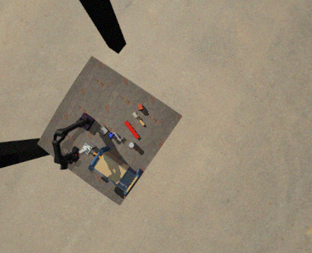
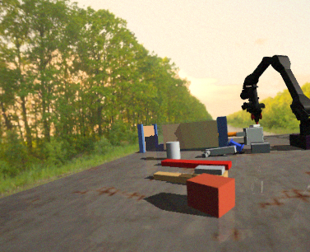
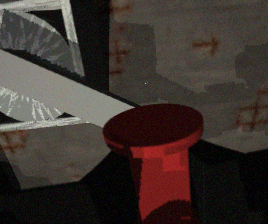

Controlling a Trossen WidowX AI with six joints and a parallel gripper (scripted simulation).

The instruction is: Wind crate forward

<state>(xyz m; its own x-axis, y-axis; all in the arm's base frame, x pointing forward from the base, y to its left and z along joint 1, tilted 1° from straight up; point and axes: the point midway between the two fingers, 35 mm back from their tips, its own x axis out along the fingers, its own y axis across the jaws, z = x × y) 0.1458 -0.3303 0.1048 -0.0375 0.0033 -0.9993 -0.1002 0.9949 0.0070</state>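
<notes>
Right now my gripper tip is 3 cm to the right of the winch handle with red grip, 2 cm short of it and 1 cm above it. Round my gripper tip: dark block (35 cm to the left, 10 cm below, 7 cm ahead); then red knob (2 cm above); then winch (8 cm to the left, 8 cm below, 3 cm ahead).
</notes>
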